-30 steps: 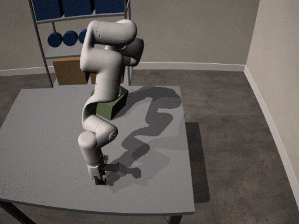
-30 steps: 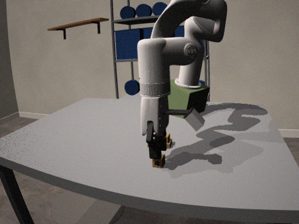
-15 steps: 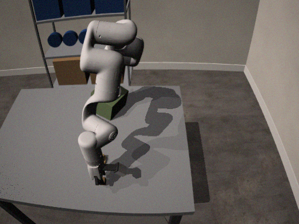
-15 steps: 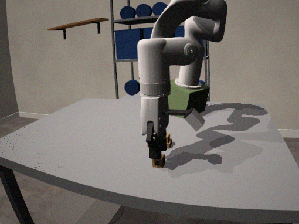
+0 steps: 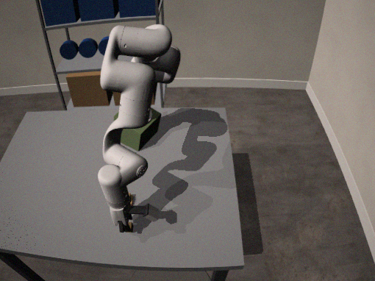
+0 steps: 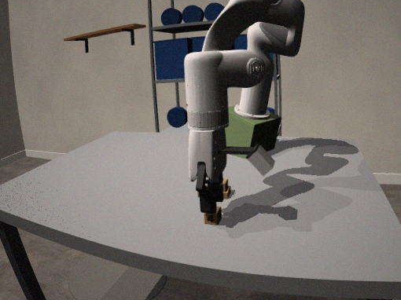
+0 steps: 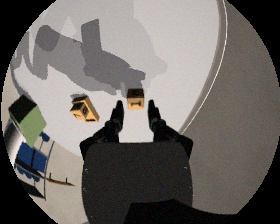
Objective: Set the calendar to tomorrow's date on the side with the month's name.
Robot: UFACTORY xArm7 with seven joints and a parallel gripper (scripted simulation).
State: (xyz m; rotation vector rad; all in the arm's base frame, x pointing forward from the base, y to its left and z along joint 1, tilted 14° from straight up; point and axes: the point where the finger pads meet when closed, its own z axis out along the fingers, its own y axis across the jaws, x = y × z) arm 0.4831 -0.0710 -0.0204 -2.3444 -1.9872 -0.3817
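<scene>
Right now the cube is 4 cm below my hand. Also, from my hand: wooden calendar tray: 13 cm behind, 5 cm below, 1 cm to the right.
</scene>
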